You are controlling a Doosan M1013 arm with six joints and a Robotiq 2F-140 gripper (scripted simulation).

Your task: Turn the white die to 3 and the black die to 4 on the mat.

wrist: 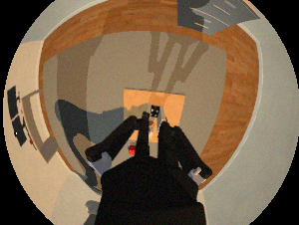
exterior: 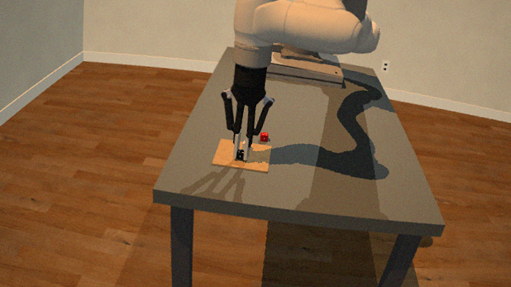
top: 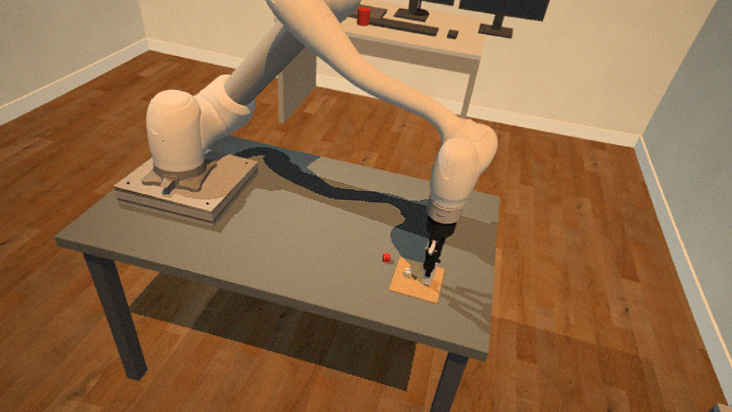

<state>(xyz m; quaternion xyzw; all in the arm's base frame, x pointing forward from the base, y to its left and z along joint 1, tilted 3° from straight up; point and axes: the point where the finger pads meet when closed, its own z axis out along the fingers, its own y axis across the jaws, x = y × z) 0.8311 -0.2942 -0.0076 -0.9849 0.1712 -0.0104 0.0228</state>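
My hand is 30 mm above the black die. Also, from my hand: white die: 60 mm behind, 20 mm to the left, 30 mm below; orange mat: 30 mm behind, 10 mm to the left, 40 mm below; red die: 120 mm behind, 70 mm to the left, 40 mm below.
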